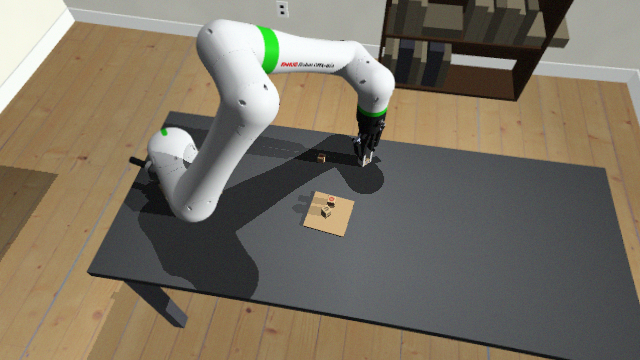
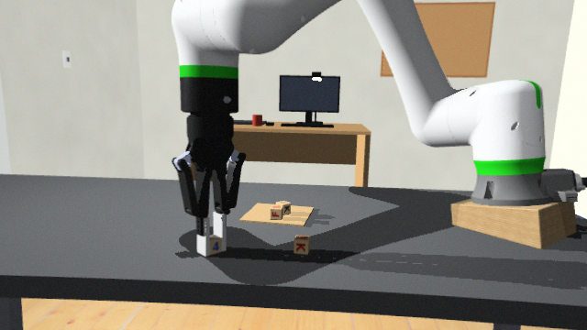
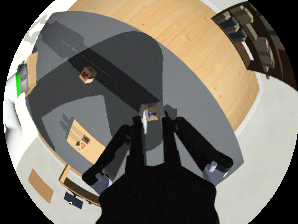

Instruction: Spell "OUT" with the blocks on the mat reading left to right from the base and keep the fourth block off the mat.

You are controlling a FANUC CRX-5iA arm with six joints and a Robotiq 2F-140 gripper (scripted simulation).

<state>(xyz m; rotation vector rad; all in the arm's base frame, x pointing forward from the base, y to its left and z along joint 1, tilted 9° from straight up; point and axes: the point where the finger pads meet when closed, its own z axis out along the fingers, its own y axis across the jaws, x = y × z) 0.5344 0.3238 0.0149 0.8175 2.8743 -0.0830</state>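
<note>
My gripper is now 5 cm past the tan mat, 25 cm to the left of it and 3 cm above it.
</note>
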